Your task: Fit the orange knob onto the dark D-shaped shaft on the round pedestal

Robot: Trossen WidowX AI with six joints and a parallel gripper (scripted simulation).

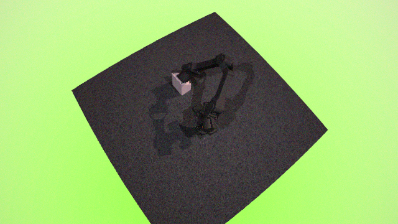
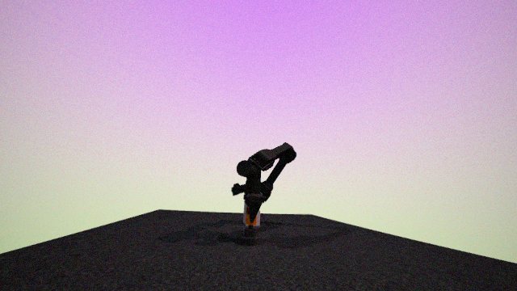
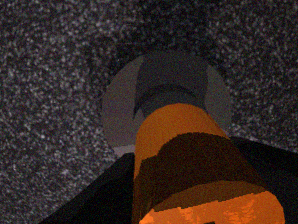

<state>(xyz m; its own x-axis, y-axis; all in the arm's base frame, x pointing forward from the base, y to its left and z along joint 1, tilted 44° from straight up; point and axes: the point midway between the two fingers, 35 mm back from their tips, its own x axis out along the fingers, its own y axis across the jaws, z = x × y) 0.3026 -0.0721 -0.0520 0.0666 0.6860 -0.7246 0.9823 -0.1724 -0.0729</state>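
Now: gripper tip 2 cm below the orange knob. Round my gripper tip: round pedestal 4 cm below.
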